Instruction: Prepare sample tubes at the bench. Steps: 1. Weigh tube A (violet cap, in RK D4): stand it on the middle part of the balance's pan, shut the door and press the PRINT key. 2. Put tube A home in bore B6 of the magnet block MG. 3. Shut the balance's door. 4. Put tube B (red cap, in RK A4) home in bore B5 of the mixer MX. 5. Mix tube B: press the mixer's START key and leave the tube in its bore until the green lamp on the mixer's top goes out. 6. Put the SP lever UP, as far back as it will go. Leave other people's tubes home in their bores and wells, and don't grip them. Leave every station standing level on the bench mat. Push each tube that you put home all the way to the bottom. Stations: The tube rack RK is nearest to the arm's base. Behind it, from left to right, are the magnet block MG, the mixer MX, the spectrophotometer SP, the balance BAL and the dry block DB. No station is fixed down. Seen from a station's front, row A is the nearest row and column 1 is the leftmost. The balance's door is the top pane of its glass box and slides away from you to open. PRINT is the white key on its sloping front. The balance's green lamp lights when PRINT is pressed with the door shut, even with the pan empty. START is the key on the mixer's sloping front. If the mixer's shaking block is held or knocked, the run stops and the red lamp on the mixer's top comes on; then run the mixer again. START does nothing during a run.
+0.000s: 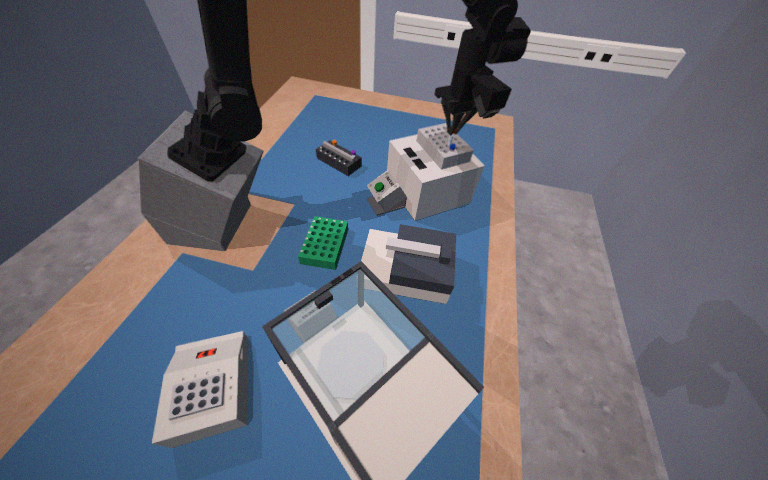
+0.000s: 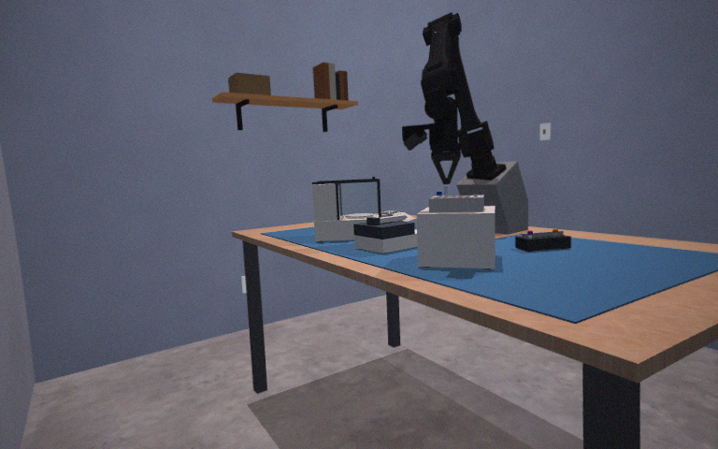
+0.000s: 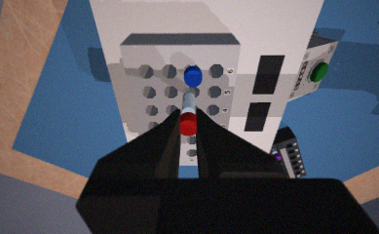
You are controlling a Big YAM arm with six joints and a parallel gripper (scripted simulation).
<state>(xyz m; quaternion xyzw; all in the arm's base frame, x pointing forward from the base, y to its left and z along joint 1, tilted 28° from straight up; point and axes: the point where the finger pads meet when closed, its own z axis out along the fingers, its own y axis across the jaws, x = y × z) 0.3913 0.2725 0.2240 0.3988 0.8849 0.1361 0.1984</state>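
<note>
My gripper is now 5 cm above the blue-capped tube, 2 cm to the left of it and 1 cm short of it. Round my hand: SP lever (28 cm to the right, 12 cm below, 1 cm behind); then grey shaking block (6 cm below, 2 cm to the left, 1 cm behind); then green start key (14 cm below, 14 cm behind, 10 cm to the right).
</note>
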